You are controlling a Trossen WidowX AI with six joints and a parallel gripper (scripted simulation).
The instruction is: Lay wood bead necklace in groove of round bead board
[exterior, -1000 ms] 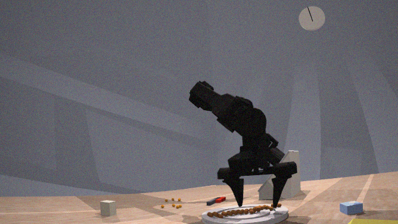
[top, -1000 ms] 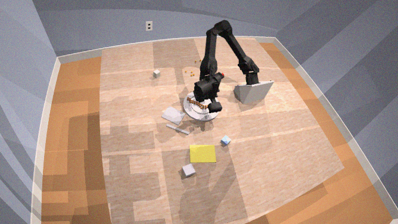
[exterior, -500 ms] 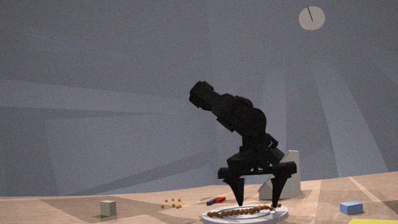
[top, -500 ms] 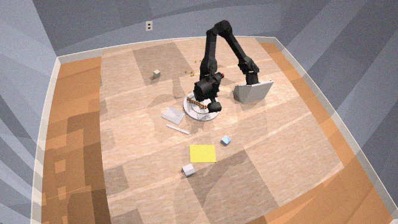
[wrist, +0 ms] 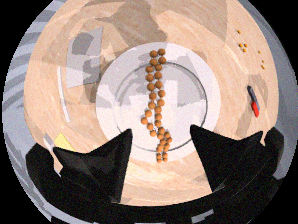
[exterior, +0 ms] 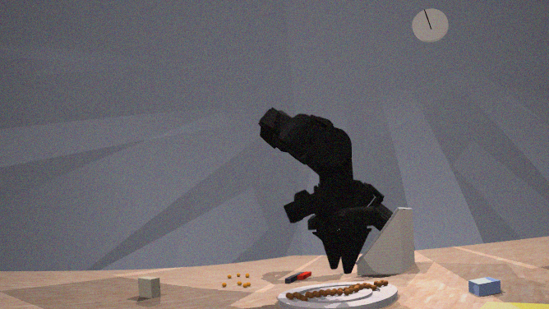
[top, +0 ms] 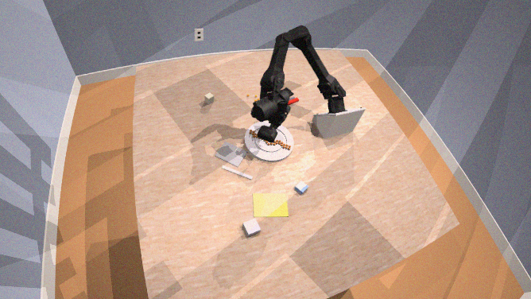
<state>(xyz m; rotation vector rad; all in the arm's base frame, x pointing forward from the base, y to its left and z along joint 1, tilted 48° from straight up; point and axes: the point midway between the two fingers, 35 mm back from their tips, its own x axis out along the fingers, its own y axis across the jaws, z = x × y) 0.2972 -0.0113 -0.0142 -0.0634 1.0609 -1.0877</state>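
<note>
My gripper tip is now 160 mm short of the grey sheet, 50 mm above it and 10 mm to the right of it. Round my gripper tip: blue block: 230 mm to the left, 40 mm below, 40 mm behind; stick: 170 mm ahead, 100 mm to the left, 50 mm below; red-tipped tool: 200 mm to the right, 180 mm behind, 40 mm below.
</note>
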